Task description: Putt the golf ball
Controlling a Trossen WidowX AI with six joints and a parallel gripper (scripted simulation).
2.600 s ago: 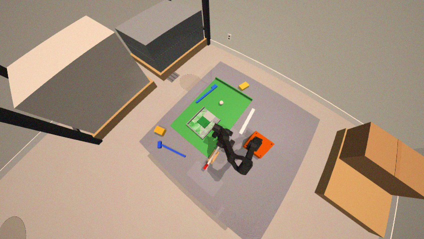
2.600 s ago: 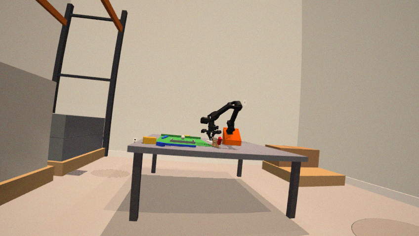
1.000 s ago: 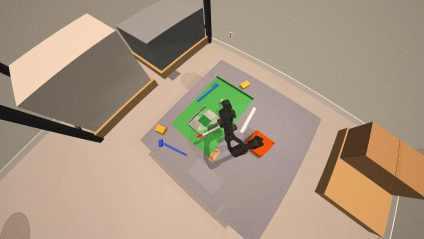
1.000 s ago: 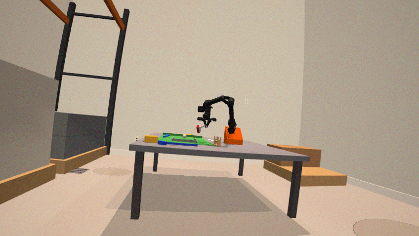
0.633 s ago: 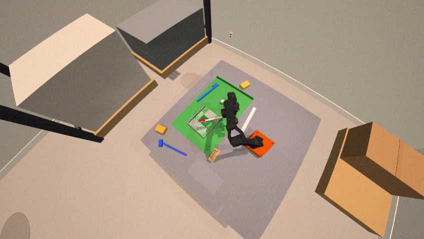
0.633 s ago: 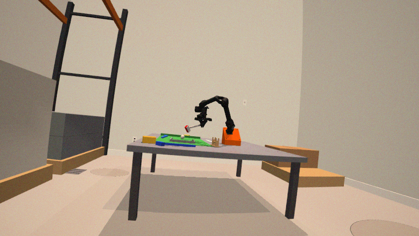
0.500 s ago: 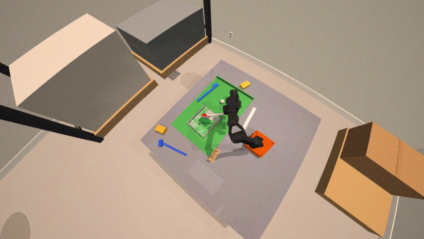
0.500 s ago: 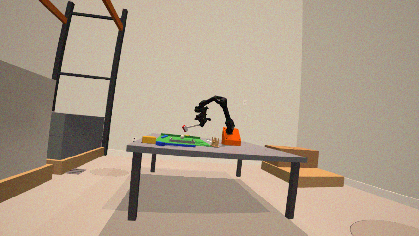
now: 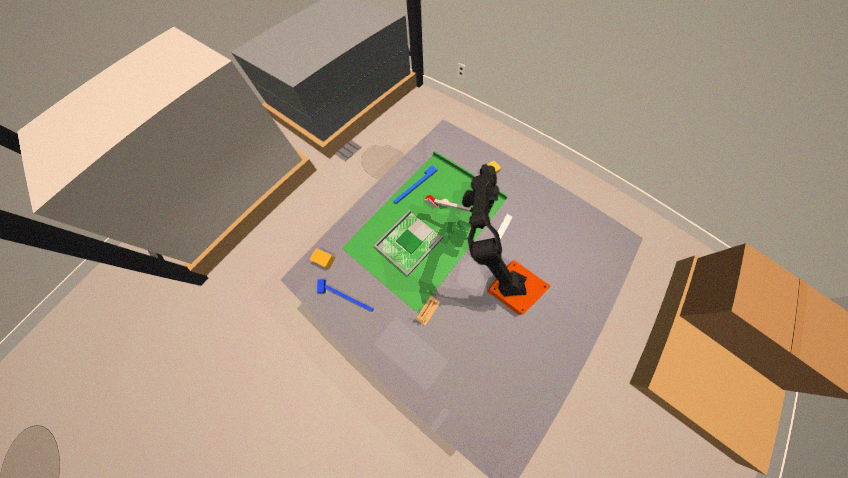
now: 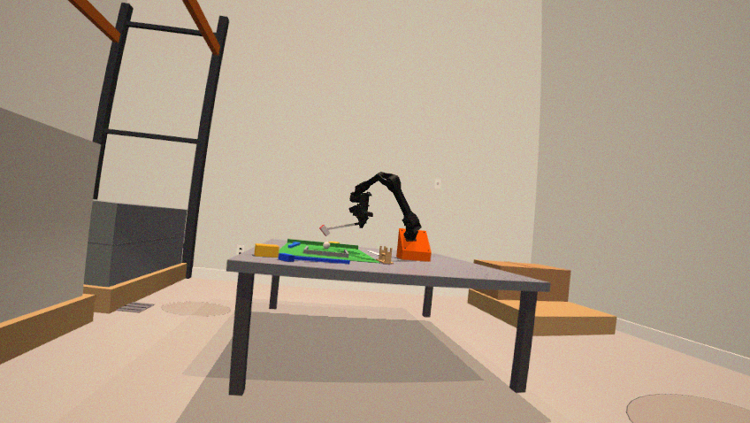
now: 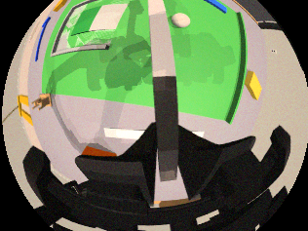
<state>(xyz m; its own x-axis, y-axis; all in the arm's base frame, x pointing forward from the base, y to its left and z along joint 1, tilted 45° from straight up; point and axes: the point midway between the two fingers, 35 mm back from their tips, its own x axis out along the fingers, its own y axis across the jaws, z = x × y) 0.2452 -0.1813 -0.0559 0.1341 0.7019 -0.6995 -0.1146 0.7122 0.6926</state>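
The red putter is 120 mm ahead of my gripper tip and 20 mm to the left of it. The rest, counted from my gripper tip: white bar 150 mm below, 120 mm behind, 10 mm to the right; white golf ball 190 mm ahead, 130 mm below, 40 mm to the right; green mat 220 mm ahead, 150 mm below, 80 mm to the left.
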